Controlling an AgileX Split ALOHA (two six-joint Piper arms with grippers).
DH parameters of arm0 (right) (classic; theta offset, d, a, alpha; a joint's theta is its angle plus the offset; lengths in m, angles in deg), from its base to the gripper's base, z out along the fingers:
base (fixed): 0 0 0 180
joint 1: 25.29 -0.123 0 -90
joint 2: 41.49 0 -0.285 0
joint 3: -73.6 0 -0.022 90
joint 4: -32.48 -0.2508 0 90
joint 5: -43.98 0 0.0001 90
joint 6: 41.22 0.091 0 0
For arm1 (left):
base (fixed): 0 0 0 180
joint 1: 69.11 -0.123 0 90
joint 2: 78.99 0 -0.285 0
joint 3: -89.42 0 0.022 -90
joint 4: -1.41 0.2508 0 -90
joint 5: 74.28 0 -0.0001 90
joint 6: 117.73 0.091 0 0
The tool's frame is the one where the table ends.
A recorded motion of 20 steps. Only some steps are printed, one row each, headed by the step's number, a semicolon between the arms.
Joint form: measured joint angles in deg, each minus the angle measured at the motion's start. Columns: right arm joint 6, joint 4, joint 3, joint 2, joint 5, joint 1; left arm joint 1, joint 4, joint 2, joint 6, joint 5, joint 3.
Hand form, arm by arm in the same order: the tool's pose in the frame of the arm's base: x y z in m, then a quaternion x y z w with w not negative. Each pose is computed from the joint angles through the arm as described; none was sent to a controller.
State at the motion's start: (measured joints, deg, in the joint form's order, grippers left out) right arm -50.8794 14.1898 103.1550 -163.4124 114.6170 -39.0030; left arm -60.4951 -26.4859 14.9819 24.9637 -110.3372 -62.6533
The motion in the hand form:
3: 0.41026 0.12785 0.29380 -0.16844 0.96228 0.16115 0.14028; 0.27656 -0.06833 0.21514 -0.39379 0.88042 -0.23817 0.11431
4: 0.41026 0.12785 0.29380 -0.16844 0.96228 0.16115 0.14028; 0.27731 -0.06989 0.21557 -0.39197 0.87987 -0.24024 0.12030
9: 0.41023 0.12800 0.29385 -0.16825 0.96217 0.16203 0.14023; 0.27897 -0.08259 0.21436 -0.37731 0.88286 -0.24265 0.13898
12: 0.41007 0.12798 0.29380 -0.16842 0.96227 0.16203 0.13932; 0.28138 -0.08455 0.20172 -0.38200 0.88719 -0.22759 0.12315
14: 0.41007 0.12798 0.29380 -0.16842 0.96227 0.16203 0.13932; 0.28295 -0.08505 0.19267 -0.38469 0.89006 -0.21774 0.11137
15: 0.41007 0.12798 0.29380 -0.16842 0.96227 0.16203 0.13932; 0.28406 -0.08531 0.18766 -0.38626 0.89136 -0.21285 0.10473
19: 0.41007 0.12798 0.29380 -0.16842 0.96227 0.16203 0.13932; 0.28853 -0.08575 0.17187 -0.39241 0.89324 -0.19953 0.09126
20: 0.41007 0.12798 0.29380 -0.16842 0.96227 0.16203 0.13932; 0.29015 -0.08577 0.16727 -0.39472 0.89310 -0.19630 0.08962
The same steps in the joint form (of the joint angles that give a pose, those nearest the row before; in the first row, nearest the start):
3: 0.00 0.00 0.00 0.00 0.00 0.00; 0.41 0.05 0.00 -0.06 1.60 0.00
4: 0.00 0.00 0.00 0.00 0.00 0.00; 0.80 0.05 0.00 -0.10 2.44 0.00
9: 0.00 -0.10 0.00 0.00 0.00 0.00; 3.86 1.50 0.54 -1.71 5.89 0.00
12: 0.00 -0.10 0.00 0.00 0.11 0.00; 4.30 2.54 2.85 -2.93 6.04 0.15
14: 0.00 -0.10 0.00 0.00 0.11 0.00; 4.36 2.81 4.50 -3.16 6.04 0.26
15: 0.00 -0.10 0.00 0.00 0.11 0.00; 4.36 2.81 5.47 -3.16 6.04 0.26
19: 0.00 -0.10 0.00 0.00 0.11 0.00; 4.36 2.81 8.59 -3.22 7.02 0.26
20: 0.00 -0.10 0.00 0.00 0.11 0.00; 4.36 2.81 9.52 -3.28 7.61 0.26

